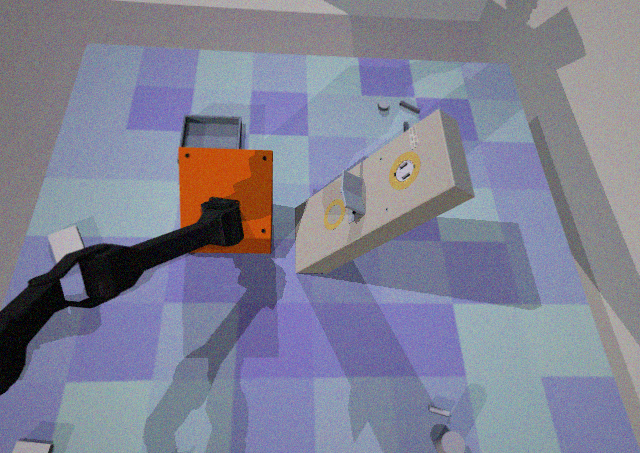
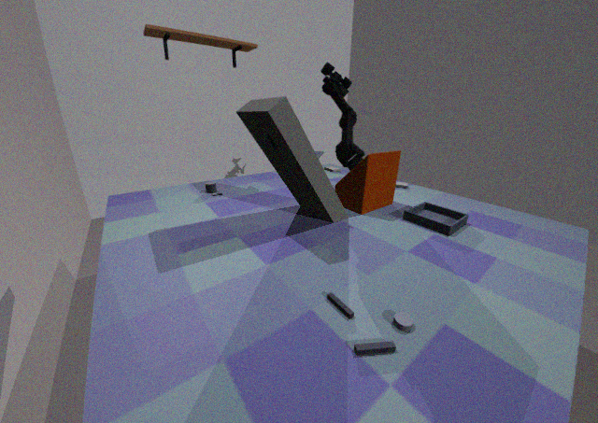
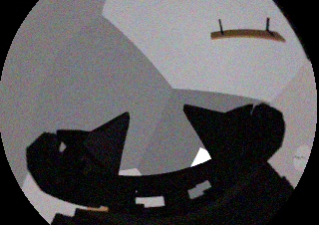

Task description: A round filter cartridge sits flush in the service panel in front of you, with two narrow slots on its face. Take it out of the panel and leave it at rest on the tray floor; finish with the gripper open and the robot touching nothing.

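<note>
Right now my gripper tip is 72 cm short of the filter cartridge, 59 cm to the right of it and 31 cm above it. The rest, counted from my gripper tip: grey bracket: 62 cm ahead, 58 cm to the left, 40 cm below; tray: 26 cm ahead, 84 cm to the left, 58 cm below.
</note>
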